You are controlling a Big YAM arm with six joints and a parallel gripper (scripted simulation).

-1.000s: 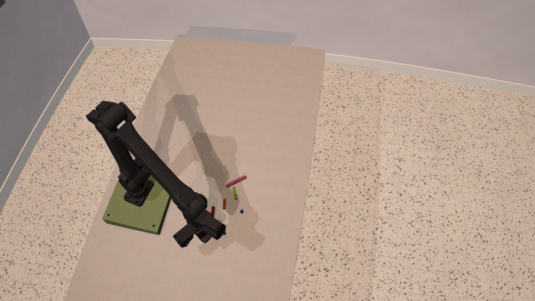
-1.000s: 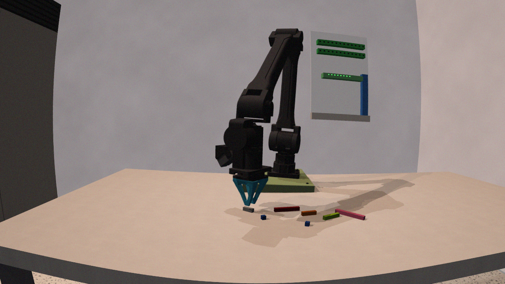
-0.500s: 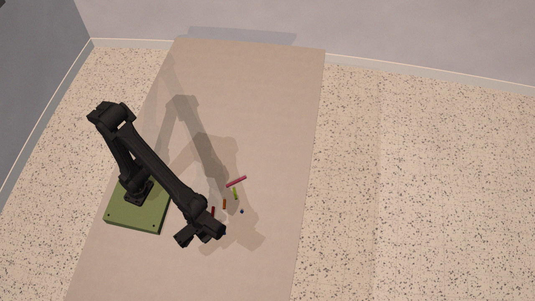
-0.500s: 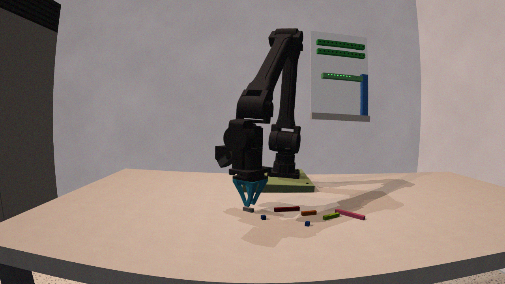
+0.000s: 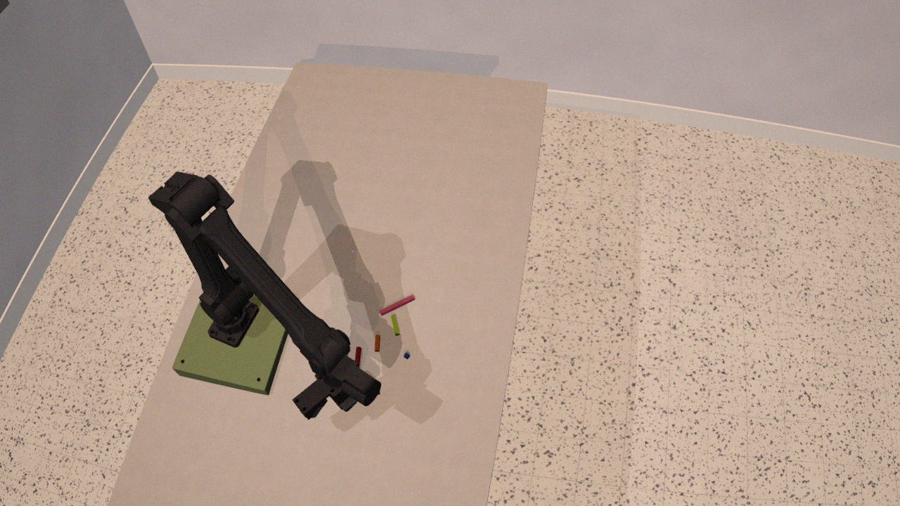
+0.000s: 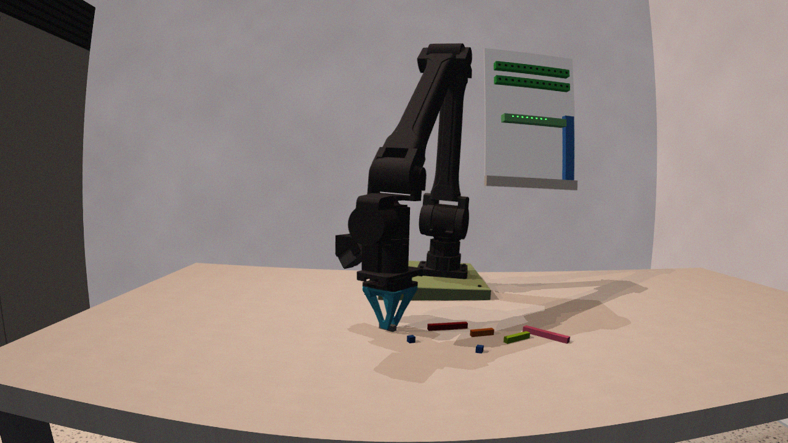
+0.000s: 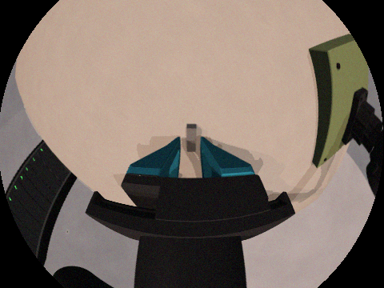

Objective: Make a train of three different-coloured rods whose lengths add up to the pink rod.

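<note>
The grey rod is 1 cm below my hand. Also, from my hand: red rod (2 cm behind, 10 cm to the left, 1 cm below); then lime rod (2 cm ahead, 22 cm to the left, 1 cm below); then orange rod (16 cm to the left, 1 cm below).
</note>
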